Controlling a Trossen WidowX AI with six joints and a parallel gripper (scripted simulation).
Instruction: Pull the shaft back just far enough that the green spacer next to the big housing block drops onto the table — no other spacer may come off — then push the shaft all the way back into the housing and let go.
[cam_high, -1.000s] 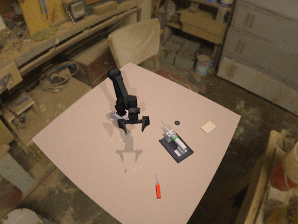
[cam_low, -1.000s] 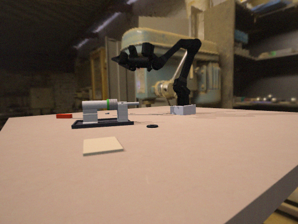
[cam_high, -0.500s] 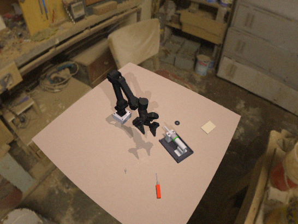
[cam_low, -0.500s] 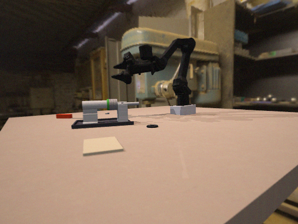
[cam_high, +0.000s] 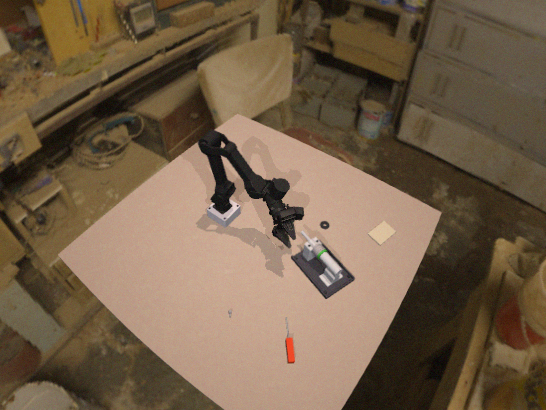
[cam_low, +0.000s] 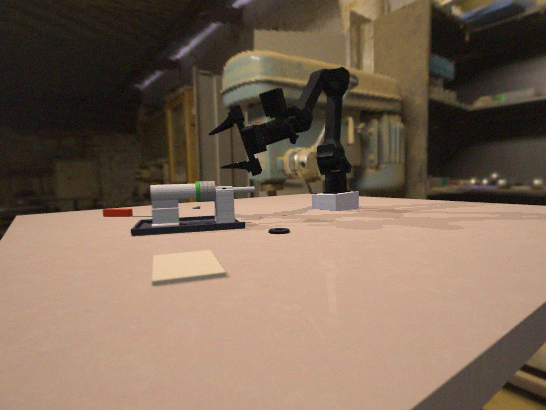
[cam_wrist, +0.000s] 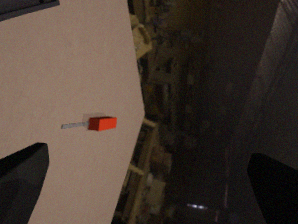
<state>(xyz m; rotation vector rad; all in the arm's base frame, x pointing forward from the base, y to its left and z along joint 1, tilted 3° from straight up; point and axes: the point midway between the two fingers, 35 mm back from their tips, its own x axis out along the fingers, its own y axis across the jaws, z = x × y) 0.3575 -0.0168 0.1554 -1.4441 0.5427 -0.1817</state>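
Now: gripper tip 11 cm to the right of the grey shaft, 10 cm above it and 5 cm short of it. From my gripper tip the other things lie so: black washer (28 cm to the left, 18 cm below, 2 cm behind); green spacer (10 cm to the left, 10 cm below, 8 cm ahead); small screw (29 cm to the right, 17 cm below, 4 cm behind).
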